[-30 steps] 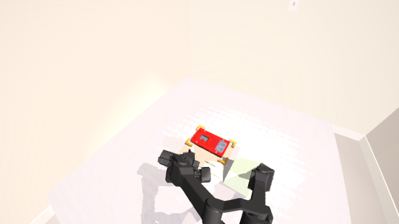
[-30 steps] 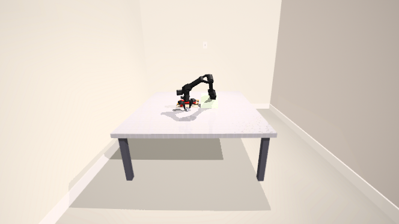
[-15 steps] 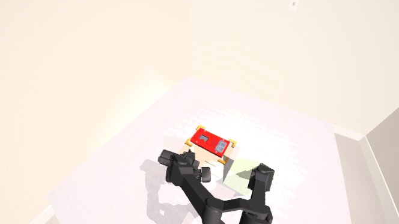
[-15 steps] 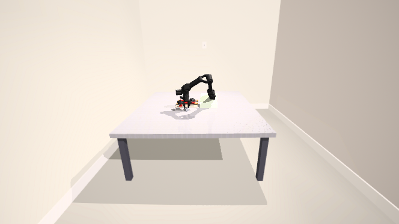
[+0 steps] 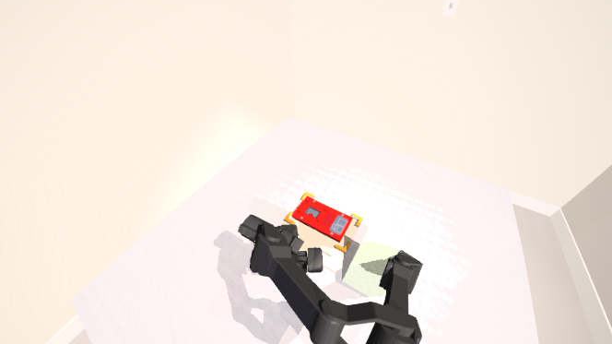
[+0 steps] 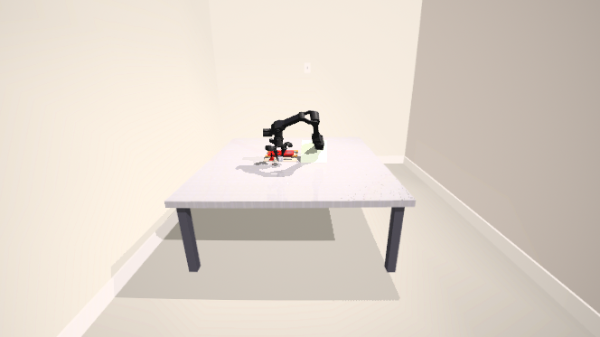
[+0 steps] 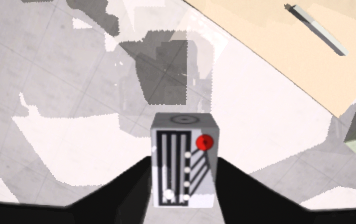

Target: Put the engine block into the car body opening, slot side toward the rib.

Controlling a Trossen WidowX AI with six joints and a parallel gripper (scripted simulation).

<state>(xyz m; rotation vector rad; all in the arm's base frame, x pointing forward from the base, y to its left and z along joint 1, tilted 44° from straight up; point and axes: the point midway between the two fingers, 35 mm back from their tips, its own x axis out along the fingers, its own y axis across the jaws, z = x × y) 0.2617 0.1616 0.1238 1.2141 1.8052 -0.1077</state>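
The base plate lies 210 mm to the right of my gripper tip, 50 mm below it and 40 mm ahead of it. Also, from my gripper tip: engine block (10 mm below); then black peg (100 mm to the right, 90 mm ahead, 30 mm below).
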